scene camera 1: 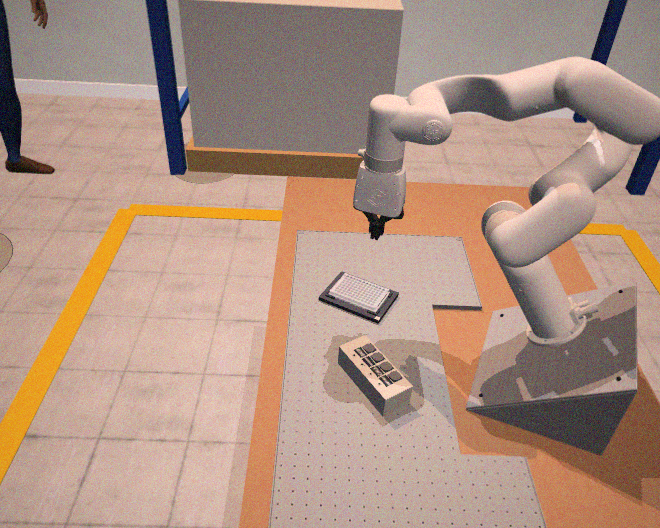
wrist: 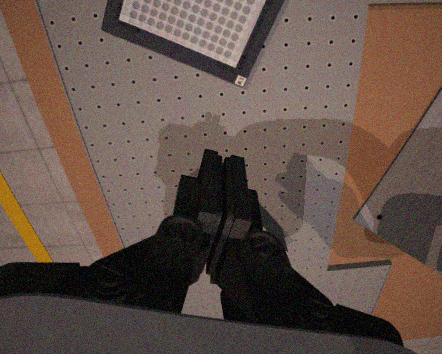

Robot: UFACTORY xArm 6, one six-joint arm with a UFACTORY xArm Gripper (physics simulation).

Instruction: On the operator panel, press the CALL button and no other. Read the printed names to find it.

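Where they show: gripper, fingertip midpoint: [scene camera 1: 375,236] [wrist: 215,181]; arm's base, link origin: [scene camera 1: 556,327].
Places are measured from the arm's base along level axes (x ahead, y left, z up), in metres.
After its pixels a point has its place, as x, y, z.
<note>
The operator panel [scene camera 1: 375,374] {0.379, 0.162, -0.039} is a beige box with a row of several dark round buttons and small dark labels beside them. It stands on the perforated board in the scene view. The printed names are too small to read, so I cannot tell which button is CALL. My gripper [scene camera 1: 376,235] {0.408, -0.067, 0.143} [wrist: 215,181] {0.408, -0.067, 0.143} is shut and empty, pointing down, high above the board and apart from the panel. In the wrist view the panel's buttons do not show; the black fingers hide the middle of the view.
A white well plate on a dark holder [scene camera 1: 358,294] [wrist: 175,55] lies behind the panel. The perforated board [scene camera 1: 330,467] {0.445, 0.352, -0.091} [wrist: 310,95] {0.298, -0.033, -0.091} bears both. The arm's wedge-shaped base [scene camera 1: 555,423] {0.025, 0.213, -0.057} stands to the right. Arm shadows fall across the board around the panel.
</note>
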